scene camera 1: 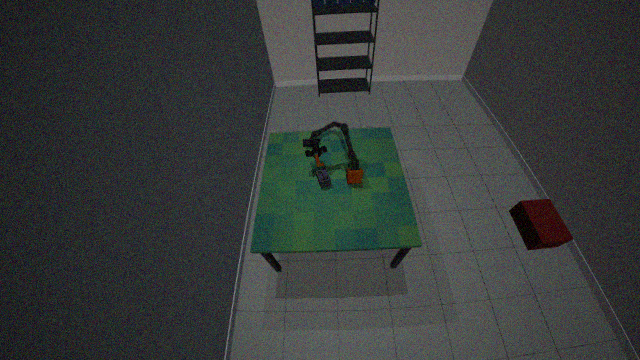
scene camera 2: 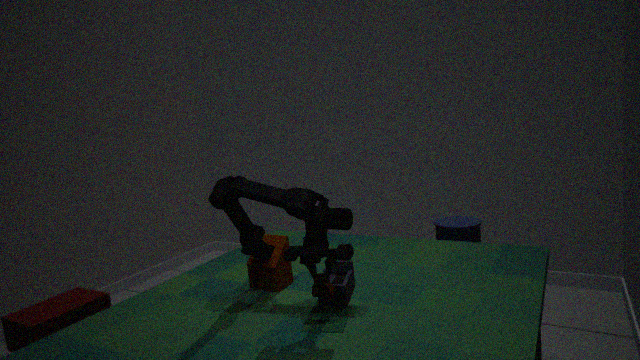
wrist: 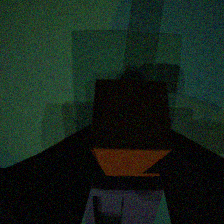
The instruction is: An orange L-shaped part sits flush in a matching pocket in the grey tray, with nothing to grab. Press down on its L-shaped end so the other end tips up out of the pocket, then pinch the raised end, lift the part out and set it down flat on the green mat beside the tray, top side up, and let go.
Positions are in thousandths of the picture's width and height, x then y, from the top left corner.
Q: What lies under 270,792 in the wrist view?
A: The gripper.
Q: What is the gripper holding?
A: An orange L-shaped part.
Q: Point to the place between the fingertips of the gripper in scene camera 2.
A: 504,785
